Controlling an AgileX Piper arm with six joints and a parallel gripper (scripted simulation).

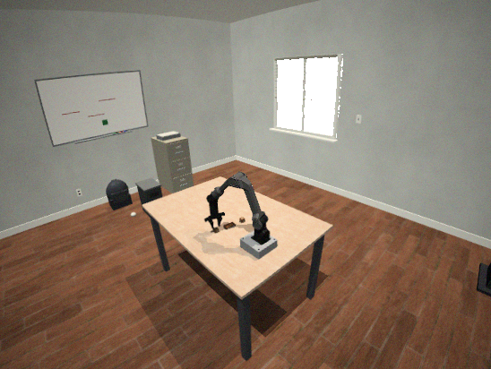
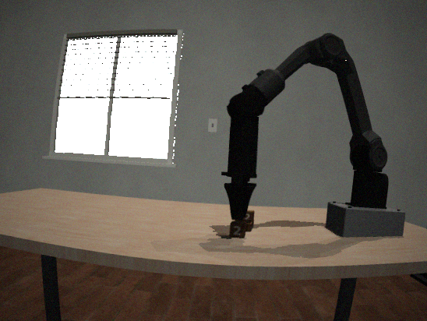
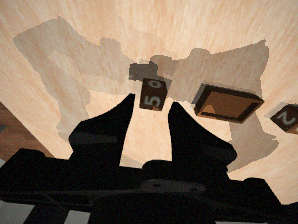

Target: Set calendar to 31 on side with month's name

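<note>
Now: the brown tray 11 cm to the right of my hand, 3 cm below it and 2 cm behind it.
</note>
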